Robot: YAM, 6 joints.
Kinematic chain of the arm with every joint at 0, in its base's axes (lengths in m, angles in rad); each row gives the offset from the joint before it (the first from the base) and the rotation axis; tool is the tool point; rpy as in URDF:
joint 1: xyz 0 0 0.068 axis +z
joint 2: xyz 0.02 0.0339 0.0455 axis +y
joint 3: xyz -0.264 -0.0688 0 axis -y
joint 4: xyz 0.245 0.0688 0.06 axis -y
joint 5: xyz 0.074 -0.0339 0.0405 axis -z
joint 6: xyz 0.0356 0 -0.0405 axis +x
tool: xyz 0 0 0 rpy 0 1.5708 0
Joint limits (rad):
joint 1: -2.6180..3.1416
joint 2: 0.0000..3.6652
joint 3: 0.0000..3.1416
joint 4: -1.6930..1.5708
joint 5: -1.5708..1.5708
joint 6: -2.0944..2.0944
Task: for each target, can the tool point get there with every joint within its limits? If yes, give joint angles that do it. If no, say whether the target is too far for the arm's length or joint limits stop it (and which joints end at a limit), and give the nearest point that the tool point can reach.
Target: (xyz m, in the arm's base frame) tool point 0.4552 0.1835 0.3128
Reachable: yes | joints 0.4359 2.1193 1.9937 -0.4640 0.8119 -0.0895
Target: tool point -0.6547 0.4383 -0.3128
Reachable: no: too far | nearest point -0.4713 0.3155 -0.1903 | short by 0.252 m
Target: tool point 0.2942 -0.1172 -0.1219
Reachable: yes | joints -0.3782 2.6723 1.0979 0.0227 0.0093 0.2658
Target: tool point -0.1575 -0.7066 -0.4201
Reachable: no: too far | nearest point -0.1142 -0.5124 -0.2520 | short by 0.260 m
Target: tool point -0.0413 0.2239 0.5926
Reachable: yes | joints -1.2405 0.6177 2.1845 -0.3405 -1.2261 -0.5023
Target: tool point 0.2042 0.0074 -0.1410
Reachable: yes | joints 0.0645 2.8666 1.0961 -0.6238 0.1642 -0.1324
